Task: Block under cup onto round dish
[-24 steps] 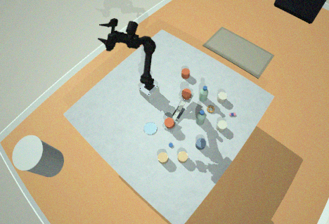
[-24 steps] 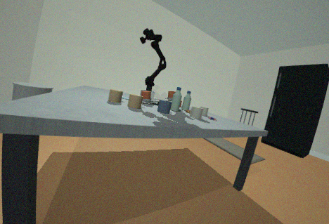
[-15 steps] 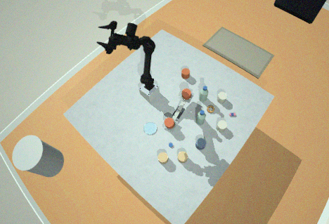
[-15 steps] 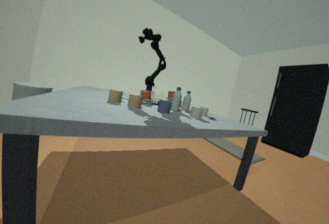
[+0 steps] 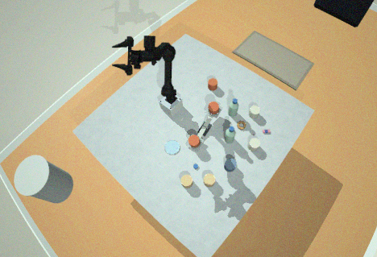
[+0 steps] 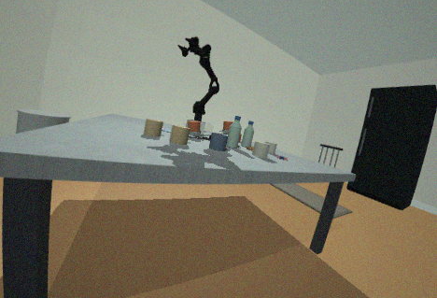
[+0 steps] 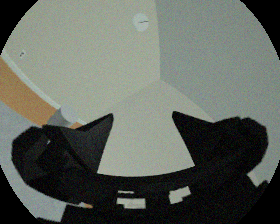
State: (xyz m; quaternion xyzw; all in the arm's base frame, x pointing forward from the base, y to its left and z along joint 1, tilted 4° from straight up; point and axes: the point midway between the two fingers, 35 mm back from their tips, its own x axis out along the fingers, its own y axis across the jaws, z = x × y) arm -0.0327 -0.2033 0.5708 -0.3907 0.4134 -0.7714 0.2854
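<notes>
The block lies 410 mm ahead of my gripper tip, 100 mm to the left of it and 630 mm below it. Round my gripper tip: small blue piece (510 mm ahead, 20 mm to the right, 670 mm below); blue cup (690 mm ahead, 100 mm to the left, 630 mm below); round pale blue dish (300 mm ahead, 10 mm to the right, 670 mm below).
</notes>
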